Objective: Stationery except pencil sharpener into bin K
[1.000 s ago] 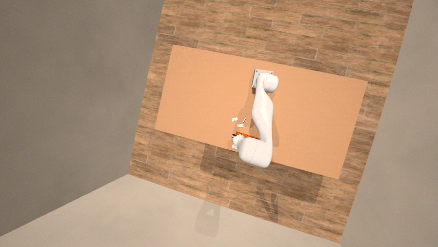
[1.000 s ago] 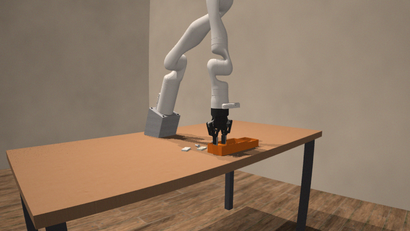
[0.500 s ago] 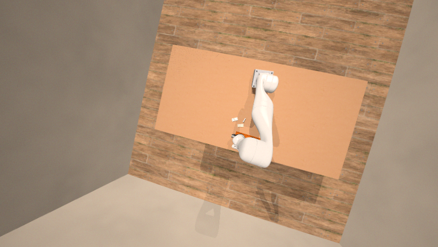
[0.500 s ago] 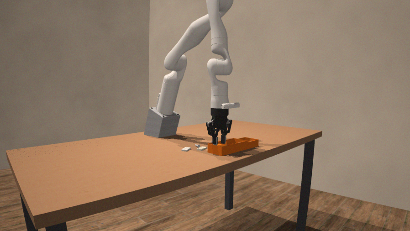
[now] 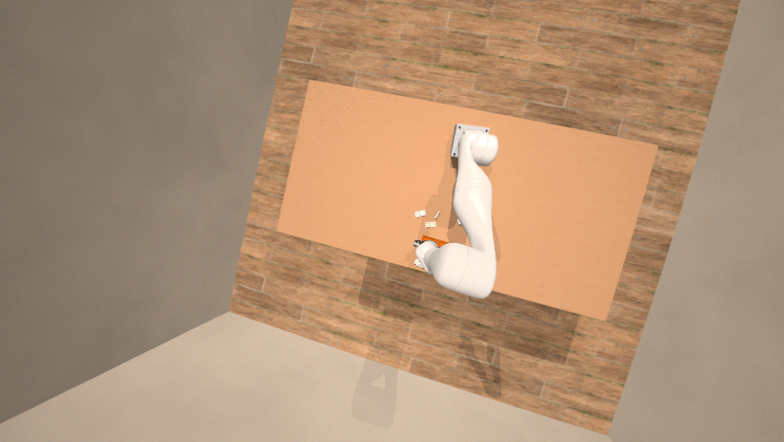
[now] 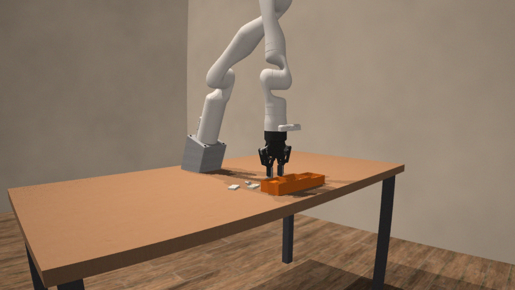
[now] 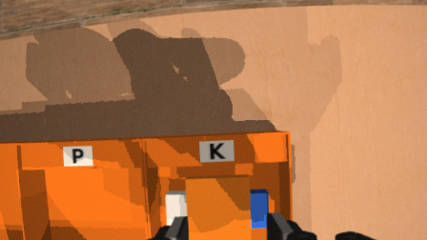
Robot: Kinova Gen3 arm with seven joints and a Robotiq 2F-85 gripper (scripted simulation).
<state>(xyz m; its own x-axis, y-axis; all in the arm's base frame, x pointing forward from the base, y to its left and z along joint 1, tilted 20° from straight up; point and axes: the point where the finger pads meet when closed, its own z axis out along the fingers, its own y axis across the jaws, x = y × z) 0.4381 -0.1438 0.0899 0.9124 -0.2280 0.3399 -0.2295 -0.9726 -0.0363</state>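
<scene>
Now: the orange flat pad 4 cm below my hand. Round my hand: tray 3 cm ahead, 8 cm to the left, 5 cm below; blue eraser 1 cm ahead, 1 cm to the left, 5 cm below; small bolt 13 cm behind, 3 cm to the left, 6 cm below.
</scene>
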